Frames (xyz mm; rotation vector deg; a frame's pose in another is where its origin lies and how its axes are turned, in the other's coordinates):
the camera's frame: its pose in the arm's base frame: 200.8 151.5 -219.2 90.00 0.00 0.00
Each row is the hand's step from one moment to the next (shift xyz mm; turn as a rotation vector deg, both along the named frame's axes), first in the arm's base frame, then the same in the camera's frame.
Working: the arm's base frame: its pose in the camera's frame: -200.8 219.2 151.5 -90.00 0.00 0.00

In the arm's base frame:
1: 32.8 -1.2 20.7 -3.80 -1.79 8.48
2: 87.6 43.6 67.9 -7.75 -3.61 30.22
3: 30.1 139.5 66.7 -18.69 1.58 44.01
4: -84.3 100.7 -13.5 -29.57 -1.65 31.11
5: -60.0 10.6 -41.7 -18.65 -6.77 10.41
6: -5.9 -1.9 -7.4 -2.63 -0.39 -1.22
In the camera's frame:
1: 32.8 20.7 1.2 -3.80 8.48 1.79
2: 87.6 67.9 -43.6 -7.75 30.22 3.61
3: 30.1 66.7 -139.5 -18.69 44.01 -1.58
4: -84.3 -13.5 -100.7 -29.57 31.11 1.65
5: -60.0 -41.7 -10.6 -18.65 10.41 6.77
6: -5.9 -7.4 1.9 -2.63 -1.22 0.39

